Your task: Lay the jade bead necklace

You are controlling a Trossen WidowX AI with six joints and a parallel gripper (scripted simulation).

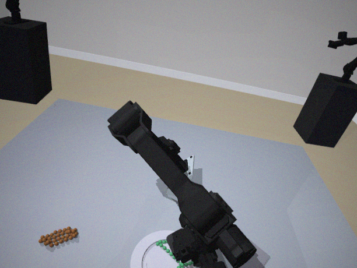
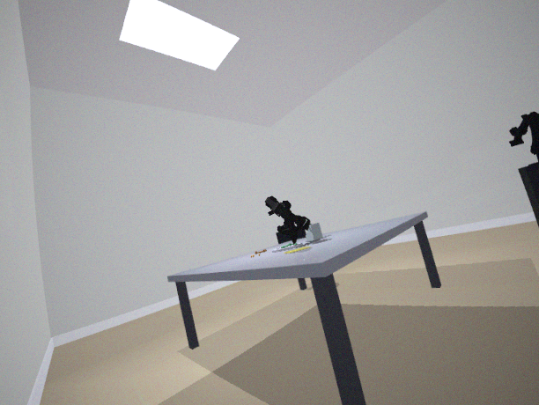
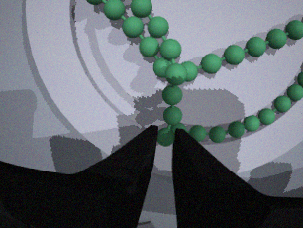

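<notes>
Right now the round bead board is 6 cm to the right of my gripper tip and 1 cm below it. The rest, counted from my gripper tip: yellow strip 20 cm ahead, 16 cm to the left, 2 cm below; then flat grey square 17 cm to the left, 4 cm behind, 2 cm below.
</notes>
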